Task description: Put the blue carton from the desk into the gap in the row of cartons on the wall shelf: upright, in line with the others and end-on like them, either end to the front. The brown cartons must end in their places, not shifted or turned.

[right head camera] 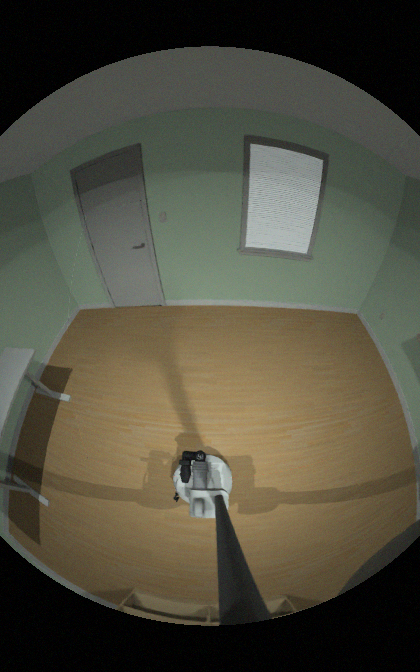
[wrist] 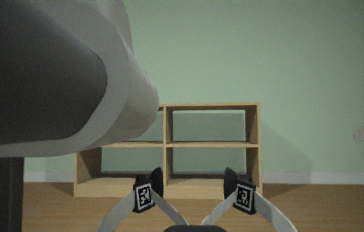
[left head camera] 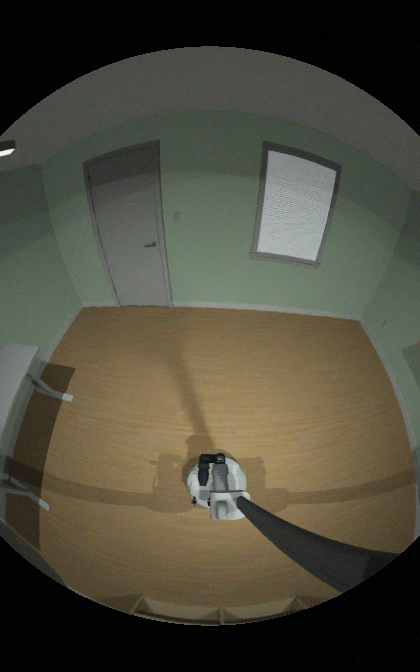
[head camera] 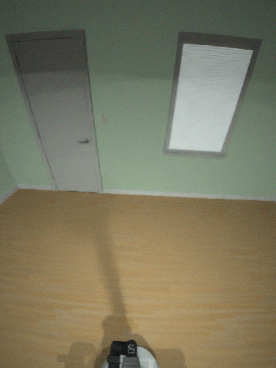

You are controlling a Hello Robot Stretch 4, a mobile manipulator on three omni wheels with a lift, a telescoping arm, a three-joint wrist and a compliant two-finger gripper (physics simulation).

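My gripper (wrist: 193, 183) is open and empty in the wrist view, its two dark fingertips standing wide apart in front of a wooden shelf unit across the floor. The blue carton, the brown cartons and the gap in their row do not show in any view. Part of a white table top on angled legs, which looks like the desk (left head camera: 14, 382) (right head camera: 12, 382), shows at the left edge of both side head views. The wall shelf cannot be made out.
The low wooden shelf unit (wrist: 212, 144) stands against the green wall. A grey door (head camera: 60, 115) (left head camera: 127, 225) (right head camera: 115, 225) and a window (head camera: 210, 100) (left head camera: 295, 205) (right head camera: 282, 200) are in the far wall. The robot's dark mast (left head camera: 310, 545) (right head camera: 235, 565) crosses the lower head views.
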